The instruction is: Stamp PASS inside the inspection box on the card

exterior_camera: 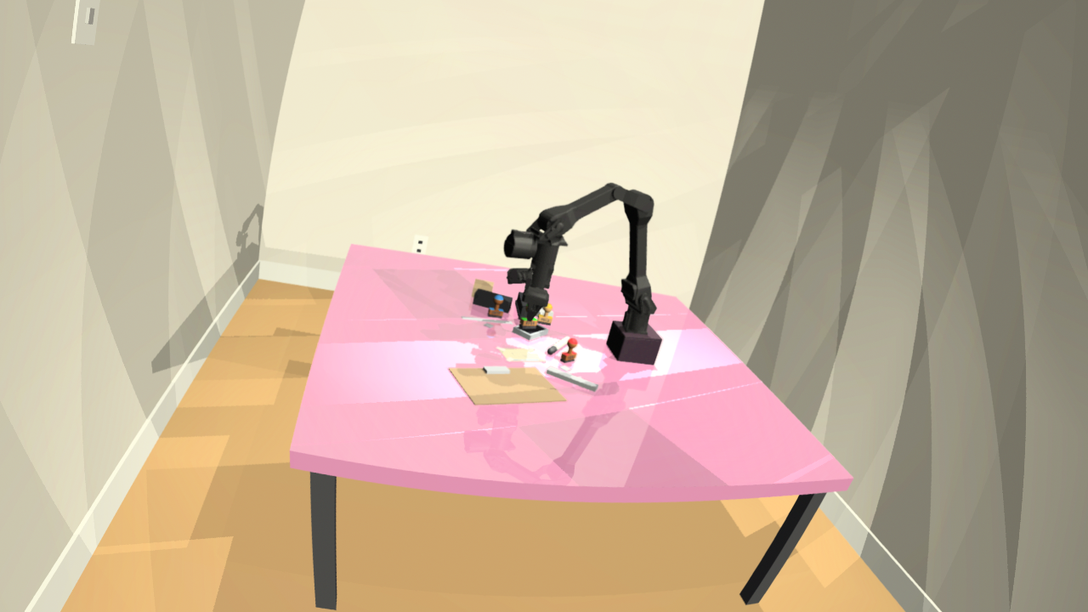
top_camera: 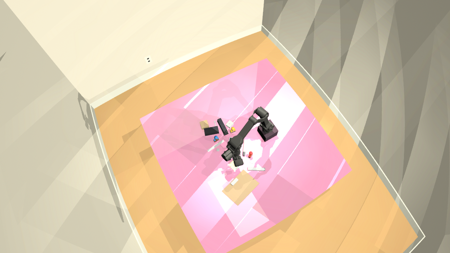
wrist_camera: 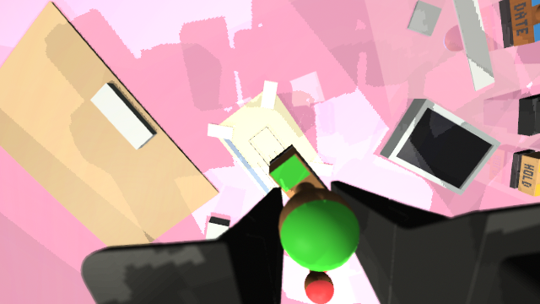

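The cream card lies 9 cm below my gripper tip and 2 cm to the left of it. Also, from my gripper tip: grey bar (12 cm to the left, 12 cm behind, 9 cm below); red-knobbed stamp (12 cm behind, 7 cm below); black ink pad (14 cm to the right, 9 cm below, 3 cm behind).
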